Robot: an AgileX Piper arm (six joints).
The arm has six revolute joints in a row. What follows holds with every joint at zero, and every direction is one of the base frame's. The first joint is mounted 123 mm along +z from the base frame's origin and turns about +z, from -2.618 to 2.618 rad. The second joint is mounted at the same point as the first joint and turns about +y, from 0 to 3.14 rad. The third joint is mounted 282.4 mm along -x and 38.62 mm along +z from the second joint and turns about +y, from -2.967 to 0 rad. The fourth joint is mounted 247.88 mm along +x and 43.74 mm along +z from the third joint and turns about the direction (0.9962, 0, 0.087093), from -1.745 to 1.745 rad. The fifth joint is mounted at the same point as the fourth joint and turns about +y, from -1.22 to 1.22 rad. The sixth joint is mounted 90.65 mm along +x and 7.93 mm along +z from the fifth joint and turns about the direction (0.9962, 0, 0.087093), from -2.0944 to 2.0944 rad. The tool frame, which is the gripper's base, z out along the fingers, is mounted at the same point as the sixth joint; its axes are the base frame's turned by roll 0, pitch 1.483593 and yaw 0 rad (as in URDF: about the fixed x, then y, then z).
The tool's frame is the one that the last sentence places.
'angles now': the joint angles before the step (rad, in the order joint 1, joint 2, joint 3, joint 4, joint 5, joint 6). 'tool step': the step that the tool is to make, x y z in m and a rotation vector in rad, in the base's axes. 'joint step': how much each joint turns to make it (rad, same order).
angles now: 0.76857 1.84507 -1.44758 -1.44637 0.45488 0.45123
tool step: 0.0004 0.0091 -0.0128 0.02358 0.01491 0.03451
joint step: 0.00764 0.02822 0.00815 -0.06627 -0.03797 0.09202
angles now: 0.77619 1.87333 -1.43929 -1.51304 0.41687 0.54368
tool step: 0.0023 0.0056 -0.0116 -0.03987 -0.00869 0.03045
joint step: 0.00290 0.02840 0.00305 -0.06345 -0.01377 0.02335
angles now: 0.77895 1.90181 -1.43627 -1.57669 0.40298 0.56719
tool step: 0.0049 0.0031 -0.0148 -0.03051 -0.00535 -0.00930
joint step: 0.00072 0.03785 0.00106 -0.06641 0.01993 0.05110
